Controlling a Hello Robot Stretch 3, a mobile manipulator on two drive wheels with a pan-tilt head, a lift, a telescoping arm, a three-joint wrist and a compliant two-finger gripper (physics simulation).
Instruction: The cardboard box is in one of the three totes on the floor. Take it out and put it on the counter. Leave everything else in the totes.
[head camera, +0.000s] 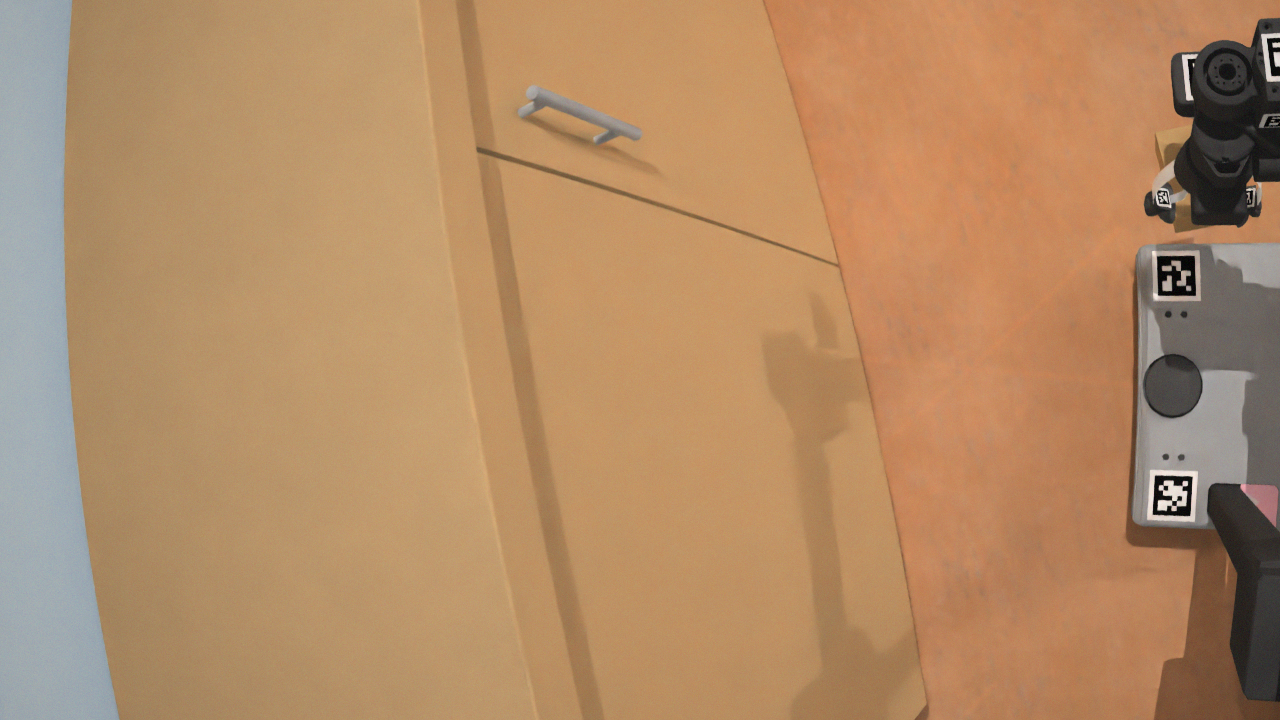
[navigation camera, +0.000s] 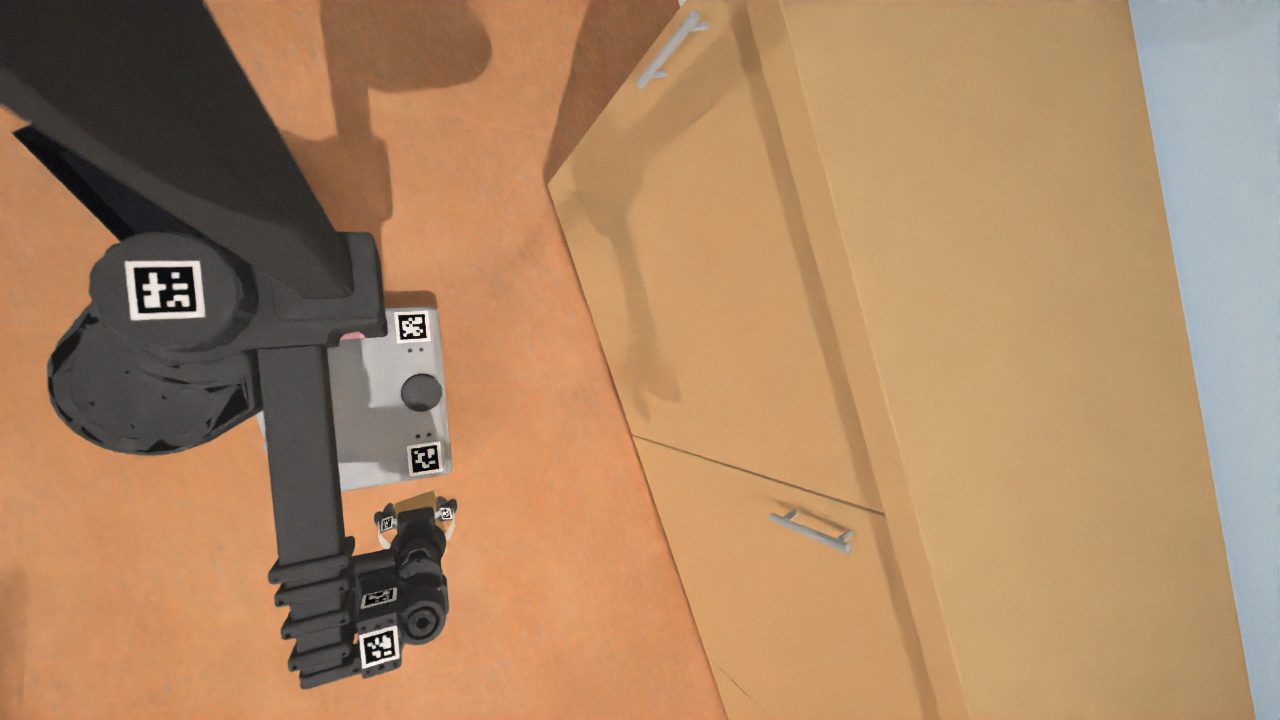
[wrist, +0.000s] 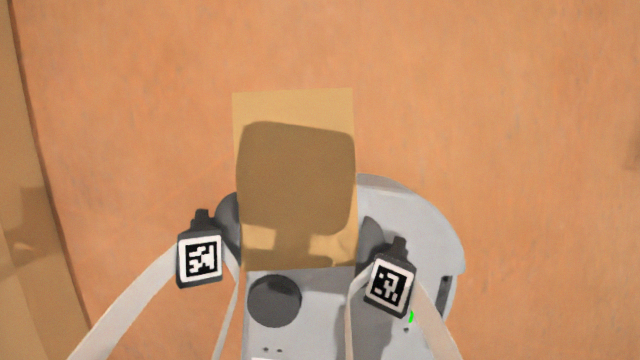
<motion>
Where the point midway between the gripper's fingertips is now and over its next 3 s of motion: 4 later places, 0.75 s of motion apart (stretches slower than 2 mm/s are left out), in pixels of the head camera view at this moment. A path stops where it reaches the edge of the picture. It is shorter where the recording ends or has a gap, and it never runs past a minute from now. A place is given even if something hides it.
The gripper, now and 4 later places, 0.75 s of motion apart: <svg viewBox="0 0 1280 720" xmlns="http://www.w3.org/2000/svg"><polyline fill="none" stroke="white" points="1200,208 1148,212 1079,247 1033,311 1019,360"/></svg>
</motion>
